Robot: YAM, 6 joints.
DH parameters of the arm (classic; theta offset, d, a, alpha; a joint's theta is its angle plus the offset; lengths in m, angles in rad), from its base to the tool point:
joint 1: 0 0.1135 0.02 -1.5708
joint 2: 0 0 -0.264 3.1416
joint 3: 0.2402 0 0.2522 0
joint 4: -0.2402 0 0.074 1.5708
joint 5: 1.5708 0 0 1.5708
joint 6: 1.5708 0.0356 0 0
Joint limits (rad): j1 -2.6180..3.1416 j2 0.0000..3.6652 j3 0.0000..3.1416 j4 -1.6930..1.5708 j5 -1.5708..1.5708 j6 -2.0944..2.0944
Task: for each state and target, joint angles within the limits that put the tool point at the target. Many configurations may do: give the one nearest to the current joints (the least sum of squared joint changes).
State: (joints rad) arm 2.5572 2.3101 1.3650 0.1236 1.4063 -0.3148
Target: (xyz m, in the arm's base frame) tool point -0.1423 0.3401 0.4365
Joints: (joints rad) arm 2.0632 1.6561 1.6135 0.1770 1.4613 -0.3148
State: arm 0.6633 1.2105 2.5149 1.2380 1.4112 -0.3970
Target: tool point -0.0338 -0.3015 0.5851
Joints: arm 1.3438 0.9571 2.6574 1.1834 1.3768 -0.3970
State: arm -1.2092 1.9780 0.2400 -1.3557 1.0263 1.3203
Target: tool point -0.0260 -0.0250 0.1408
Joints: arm -1.2911 2.0101 0.0632 -1.6345 1.1103 1.3203
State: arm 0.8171 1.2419 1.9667 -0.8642 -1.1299 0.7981
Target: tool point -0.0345 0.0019 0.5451
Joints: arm 0.9901 0.7688 1.8628 -1.0632 -0.9964 0.7981
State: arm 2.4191 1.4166 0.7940 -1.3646 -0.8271 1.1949
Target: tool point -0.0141 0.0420 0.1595
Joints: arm 1.7140 1.1176 0.3794 -1.6930 -0.2256 1.1949
